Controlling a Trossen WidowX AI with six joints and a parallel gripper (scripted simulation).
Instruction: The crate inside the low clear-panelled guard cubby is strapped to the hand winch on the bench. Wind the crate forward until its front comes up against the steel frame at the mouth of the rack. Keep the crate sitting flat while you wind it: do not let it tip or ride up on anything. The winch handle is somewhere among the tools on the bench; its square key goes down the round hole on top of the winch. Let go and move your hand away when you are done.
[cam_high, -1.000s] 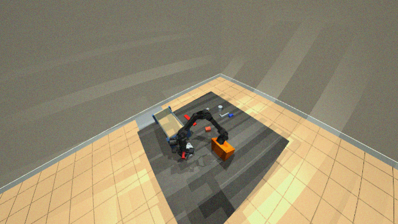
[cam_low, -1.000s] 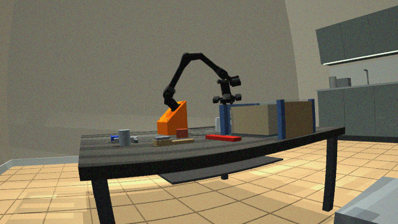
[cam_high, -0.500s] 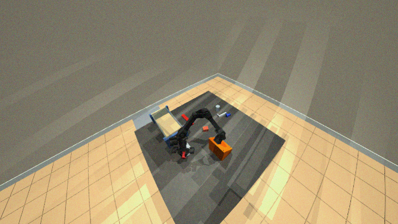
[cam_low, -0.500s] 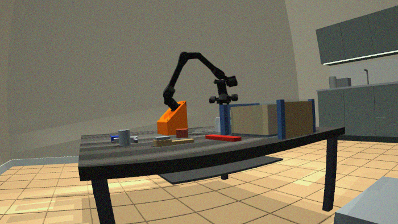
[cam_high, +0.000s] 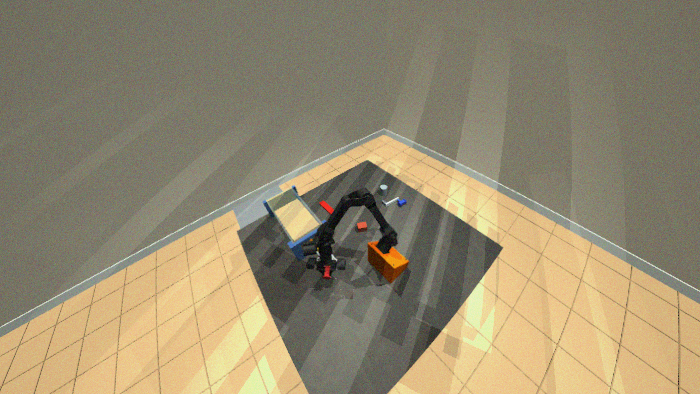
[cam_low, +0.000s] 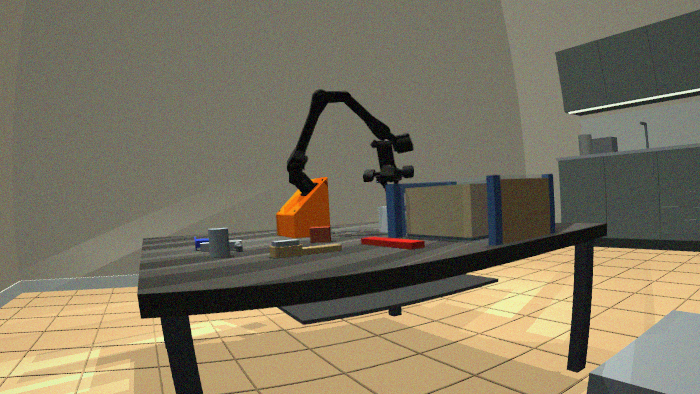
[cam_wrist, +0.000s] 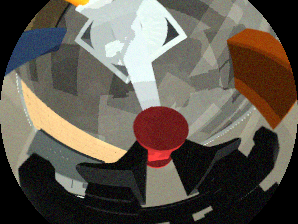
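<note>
The grey winch is 90 mm ahead of my gripper tip, 60 mm to the right of it and 100 mm below it. The rest, counted from my gripper tip: wooden-handled tool 450 mm ahead, 520 mm to the right, 110 mm below; clear-panelled cubby 510 mm ahead, 40 mm to the right, 10 mm below; flat red bar 470 mm ahead, 290 mm to the right, 120 mm below.
</note>
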